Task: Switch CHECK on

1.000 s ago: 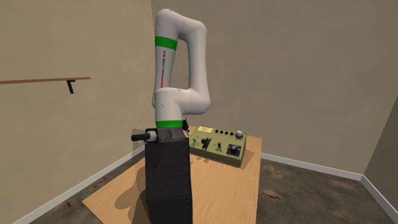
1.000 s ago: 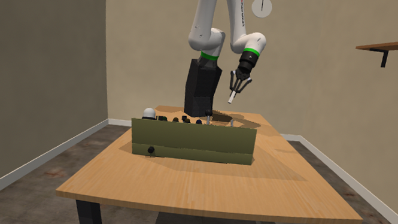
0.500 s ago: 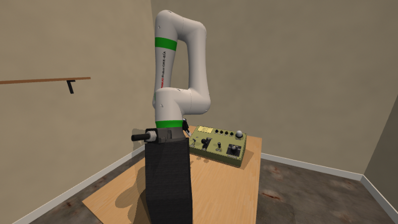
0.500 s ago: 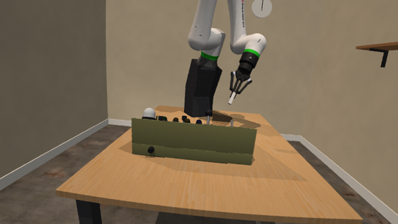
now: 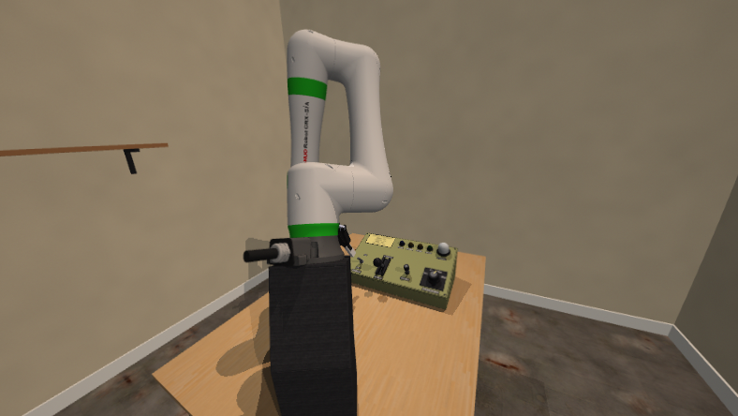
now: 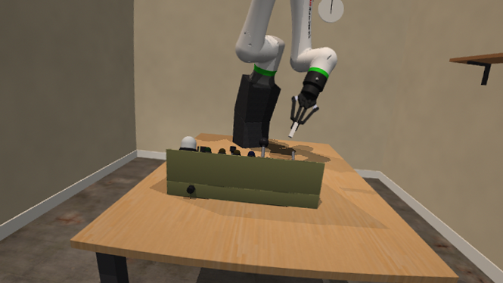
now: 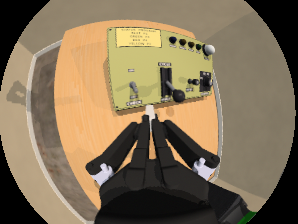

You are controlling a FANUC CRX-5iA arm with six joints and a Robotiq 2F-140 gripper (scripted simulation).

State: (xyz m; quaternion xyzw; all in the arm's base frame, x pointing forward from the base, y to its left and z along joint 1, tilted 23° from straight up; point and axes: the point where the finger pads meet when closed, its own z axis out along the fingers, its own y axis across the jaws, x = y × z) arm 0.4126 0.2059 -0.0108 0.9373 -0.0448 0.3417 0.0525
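The toggle is 100 mm below my hand, 90 mm ahead of it and 10 mm to the left of it. From my hand the other things lie so: black lever: 110 mm to the right, 80 mm below, 80 mm ahead; console: 170 mm to the right, 140 mm ahead, 110 mm below.
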